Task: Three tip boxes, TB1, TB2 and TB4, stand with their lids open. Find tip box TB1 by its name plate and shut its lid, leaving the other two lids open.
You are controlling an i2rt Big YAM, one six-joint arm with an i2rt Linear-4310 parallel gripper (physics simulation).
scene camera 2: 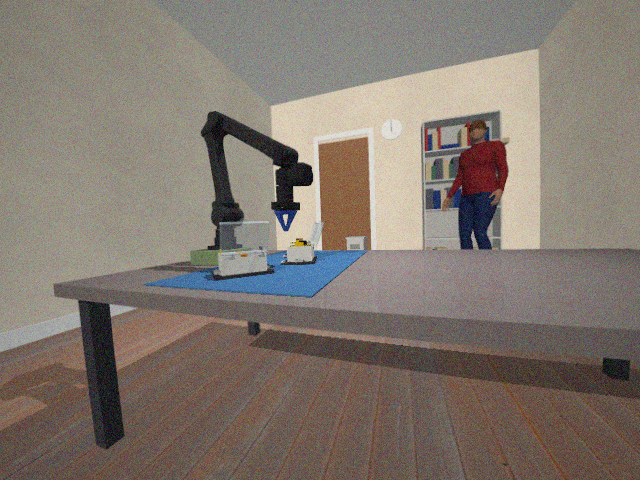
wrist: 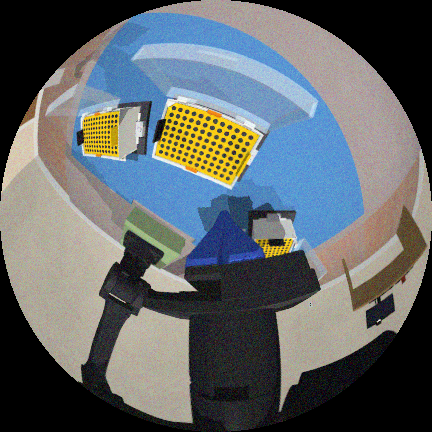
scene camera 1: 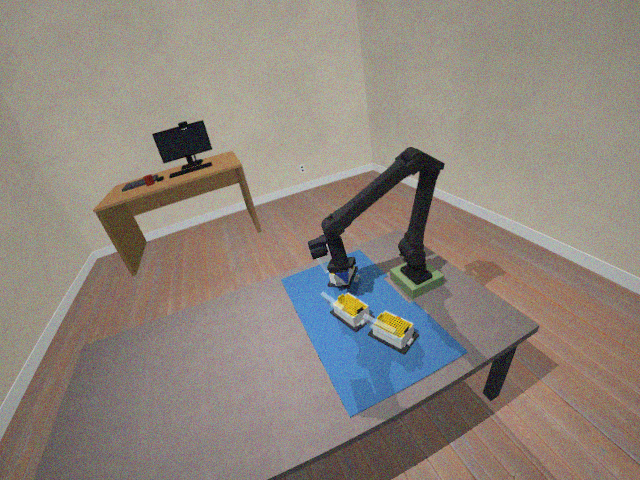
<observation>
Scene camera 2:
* my gripper: 286, 231
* clear lid: 246, 237
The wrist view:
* my gripper: 224, 214
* clear lid: 241, 87
</observation>
